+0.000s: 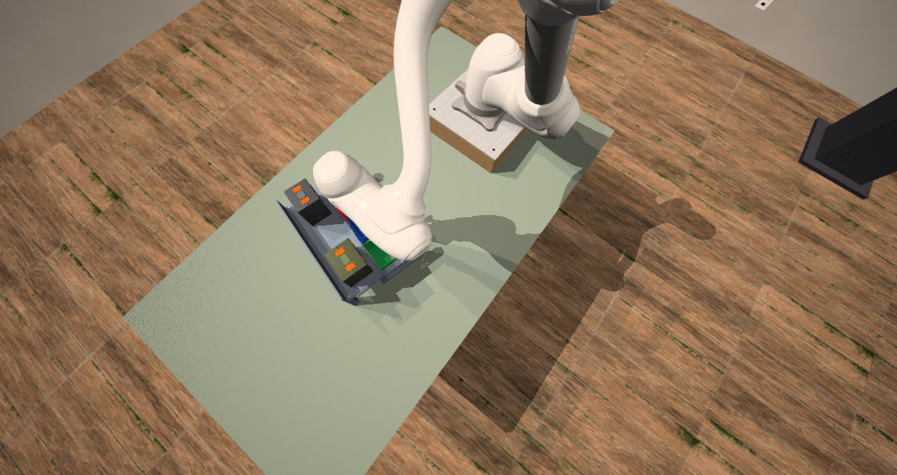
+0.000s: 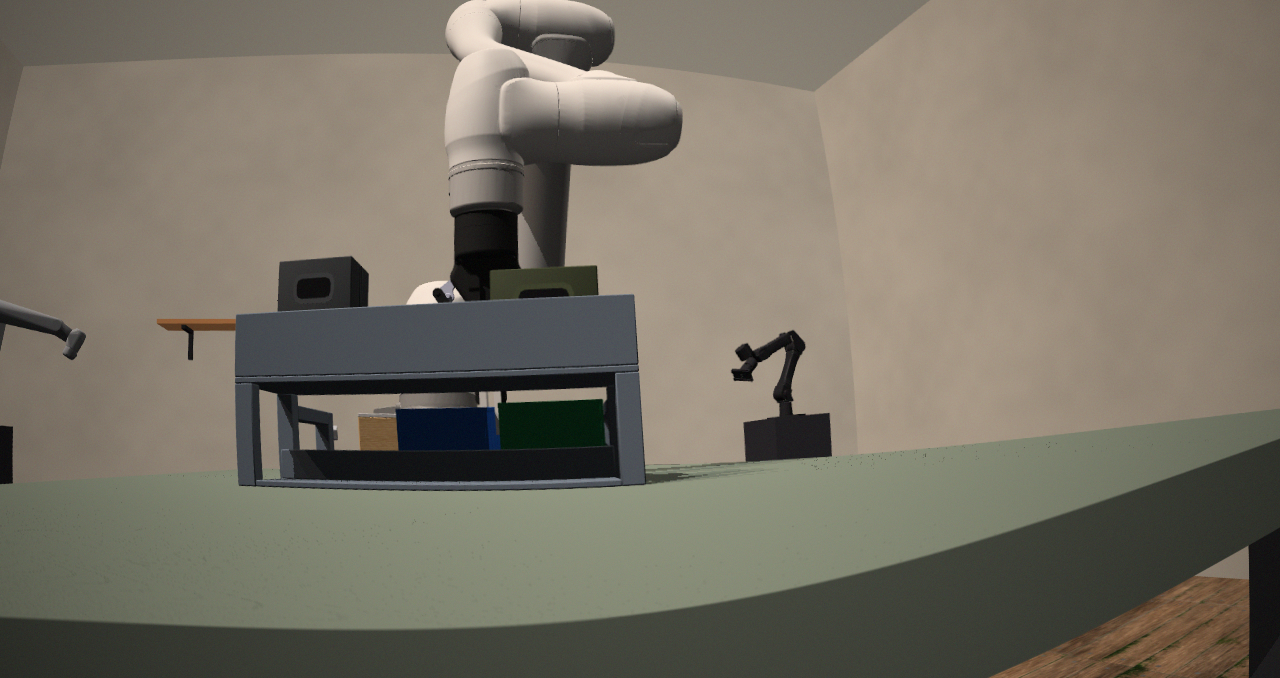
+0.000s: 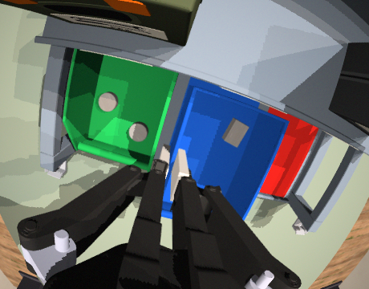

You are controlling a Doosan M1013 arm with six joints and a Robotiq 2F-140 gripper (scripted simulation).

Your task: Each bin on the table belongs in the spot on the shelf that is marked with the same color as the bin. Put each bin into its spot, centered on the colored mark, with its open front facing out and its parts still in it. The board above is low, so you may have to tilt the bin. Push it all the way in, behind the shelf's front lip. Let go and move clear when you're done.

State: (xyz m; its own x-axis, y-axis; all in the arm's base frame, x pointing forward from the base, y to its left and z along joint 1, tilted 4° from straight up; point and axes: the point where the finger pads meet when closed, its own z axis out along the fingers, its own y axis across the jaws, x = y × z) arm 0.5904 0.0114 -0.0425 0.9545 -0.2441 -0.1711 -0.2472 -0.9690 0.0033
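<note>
The blue bin lies 20 mm behind my hand, 50 mm to the right of it and 40 mm below it. From my hand the other things lie so: black box (100 mm ahead, 190 mm to the right, 70 mm above); then olive box (160 mm ahead, 30 mm to the left, 60 mm above); then green bin (70 mm ahead, 50 mm to the left, 50 mm below).
</note>
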